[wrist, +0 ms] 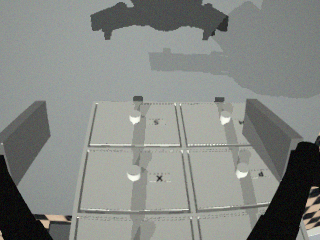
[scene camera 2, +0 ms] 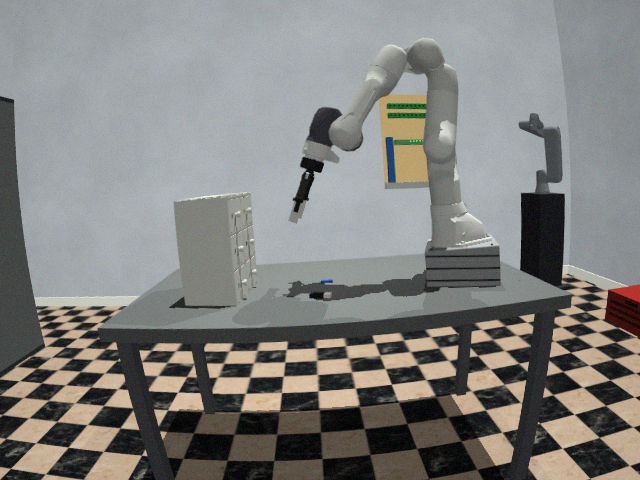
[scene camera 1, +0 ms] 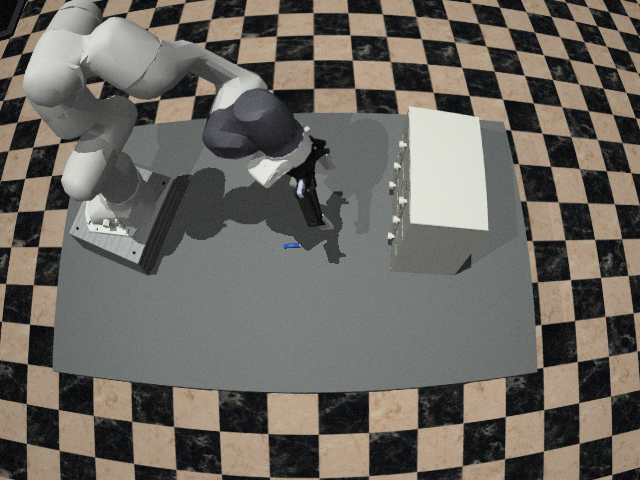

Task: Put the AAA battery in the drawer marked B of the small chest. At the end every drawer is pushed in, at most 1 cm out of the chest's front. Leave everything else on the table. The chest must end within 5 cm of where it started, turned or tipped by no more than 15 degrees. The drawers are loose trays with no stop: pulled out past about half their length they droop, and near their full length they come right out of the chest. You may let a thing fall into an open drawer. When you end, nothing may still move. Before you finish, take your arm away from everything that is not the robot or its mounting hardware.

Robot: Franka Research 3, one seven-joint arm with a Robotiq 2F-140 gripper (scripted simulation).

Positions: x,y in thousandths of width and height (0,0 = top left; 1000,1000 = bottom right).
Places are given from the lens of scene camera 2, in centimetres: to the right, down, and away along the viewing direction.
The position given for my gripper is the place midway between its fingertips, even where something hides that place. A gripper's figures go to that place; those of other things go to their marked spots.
my gripper (scene camera 2: 462,457): -8, -7, 136
white chest (scene camera 2: 318,489): -35, -2, 118
